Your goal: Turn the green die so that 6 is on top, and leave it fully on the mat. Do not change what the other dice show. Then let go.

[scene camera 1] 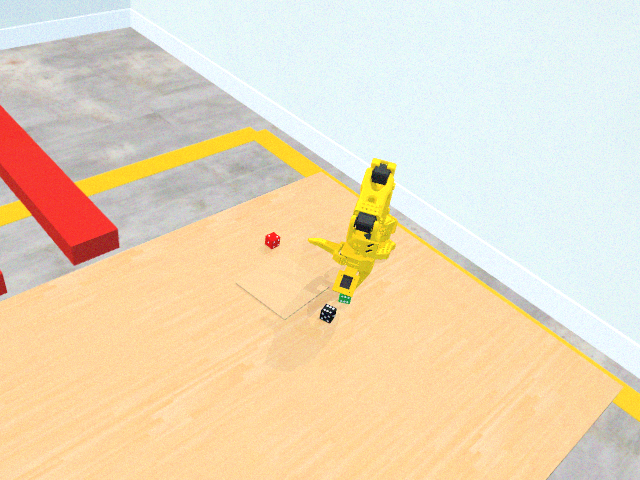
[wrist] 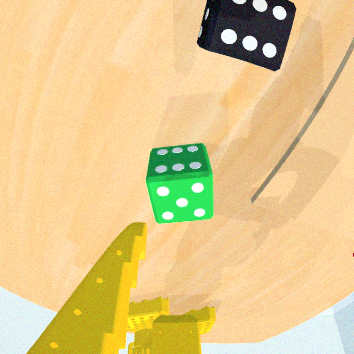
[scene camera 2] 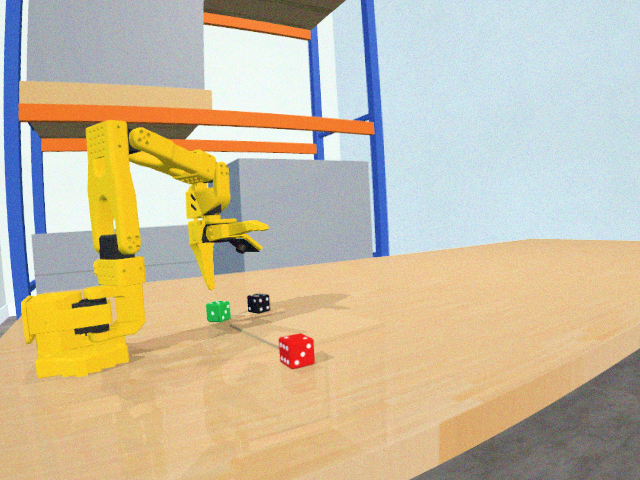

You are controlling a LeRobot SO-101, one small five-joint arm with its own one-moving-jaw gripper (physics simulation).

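Places are measured from the arm's base along level axes (x ahead, y left, z up), in millimetres.
Where they show: end effector, tool point: [wrist: 145, 236] [scene camera 2: 212, 287]; arm's base, origin of the base link: [wrist: 175, 309] [scene camera 2: 103, 356].
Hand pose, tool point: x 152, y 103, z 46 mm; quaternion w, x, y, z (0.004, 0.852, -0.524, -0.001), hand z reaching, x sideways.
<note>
Each offset is from my tool point to the centre of the thing.
The green die @(33 mm down, 3 mm ahead, 12 mm right) [scene camera 1: 344, 298] [scene camera 2: 218, 311] [wrist: 181, 185] rests on the table beside the mat's corner, outside it. In the wrist view its upper, brighter face shows 5; a darker side face shows 6. The mat @(44 mm down, 82 mm ahead, 119 mm right) [scene camera 1: 263, 289] [wrist: 335, 120] is thin and table-coloured, with dark edge lines. My gripper [scene camera 1: 335, 261] [scene camera 2: 239, 257] is wide open and empty above the table; one notched jaw shows in the wrist view. In scene view 2 its lower tip hangs a little above the green die. The wrist camera mount hides part of the die in scene view 1.
The black die @(33 mm down, 69 mm ahead, 4 mm left) [scene camera 1: 327, 313] [scene camera 2: 258, 303] [wrist: 247, 32] stands close to the green die, with 6 on top. The red die @(33 mm down, 17 mm ahead, 233 mm right) [scene camera 1: 272, 240] [scene camera 2: 296, 351] stands across the mat on the table. The shelf rack [scene camera 2: 379, 206] is beyond the table.
</note>
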